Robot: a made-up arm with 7 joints.
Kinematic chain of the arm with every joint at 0, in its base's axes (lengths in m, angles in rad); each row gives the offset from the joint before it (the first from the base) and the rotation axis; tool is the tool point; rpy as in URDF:
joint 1: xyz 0 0 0 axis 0.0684 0.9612 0.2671
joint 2: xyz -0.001 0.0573 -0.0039 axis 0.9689 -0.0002 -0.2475
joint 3: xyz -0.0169 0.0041 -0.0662 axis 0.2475 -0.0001 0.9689
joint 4: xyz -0.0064 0 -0.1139 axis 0.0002 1 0
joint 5: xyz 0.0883 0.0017 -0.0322 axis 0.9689 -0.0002 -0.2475
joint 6: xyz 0.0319 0 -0.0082 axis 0.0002 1 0
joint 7: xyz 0.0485 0 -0.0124 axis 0.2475 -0.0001 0.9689
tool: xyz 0 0 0 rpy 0 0.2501 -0.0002
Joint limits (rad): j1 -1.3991..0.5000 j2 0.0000..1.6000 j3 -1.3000..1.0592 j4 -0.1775..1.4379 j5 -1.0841..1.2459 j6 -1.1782..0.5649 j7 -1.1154..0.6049
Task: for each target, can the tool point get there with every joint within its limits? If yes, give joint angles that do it. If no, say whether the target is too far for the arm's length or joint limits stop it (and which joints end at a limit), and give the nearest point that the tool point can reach.
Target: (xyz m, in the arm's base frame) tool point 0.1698 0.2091 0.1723
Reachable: yes | joints -1.0736 1.3641 0.3559 -0.0243 0.7243 0.1221 -0.6567
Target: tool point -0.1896 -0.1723 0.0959
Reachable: no: joint limits stop it (at a limit: joint 1, joint 2, joint 3, joint 4, joint 6) | nearest point -0.0843 -0.1108 -0.1220 | short by 0.250 m
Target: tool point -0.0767 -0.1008 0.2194
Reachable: no: joint limits stop it (at a limit: joint 1, joint 2, joint 4) | nearest point 0.0165 0.1507 0.1850 | short by 0.270 m
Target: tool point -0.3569 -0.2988 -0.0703
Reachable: no: too far | nearest point -0.1571 -0.1023 -0.1943 | short by 0.306 m
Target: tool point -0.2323 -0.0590 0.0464
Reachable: no: joint limits stop it (at a limit: joint 1, joint 3, joint 4, joint 6) | nearest point -0.1112 -0.0771 -0.1443 | short by 0.227 m
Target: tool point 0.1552 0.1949 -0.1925
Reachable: yes | joints -0.4698 1.3651 -1.1180 0.0386 0.9453 -0.0129 -0.2409
